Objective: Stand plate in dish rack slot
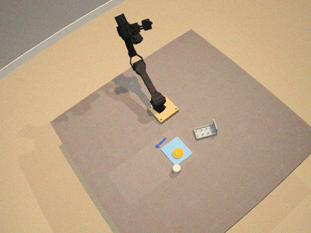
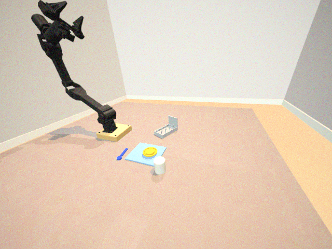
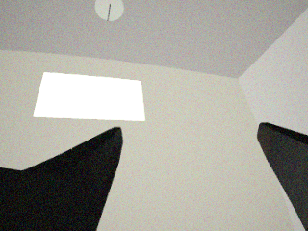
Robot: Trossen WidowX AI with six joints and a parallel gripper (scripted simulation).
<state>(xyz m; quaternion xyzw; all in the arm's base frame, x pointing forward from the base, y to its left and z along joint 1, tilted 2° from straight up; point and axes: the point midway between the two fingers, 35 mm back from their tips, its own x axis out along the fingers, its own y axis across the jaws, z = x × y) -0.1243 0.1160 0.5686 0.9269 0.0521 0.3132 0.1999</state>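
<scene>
Right now my gripper tip is 380 mm short of the yellow plate, 260 mm to the left of it and 610 mm above it. Also, from my gripper tip: blue spoon: 250 mm ahead, 280 mm to the right, 620 mm below; then light blue mat: 360 mm ahead, 250 mm to the right, 620 mm below; then grey dish rack: 420 mm ahead, 50 mm to the right, 600 mm below.
</scene>
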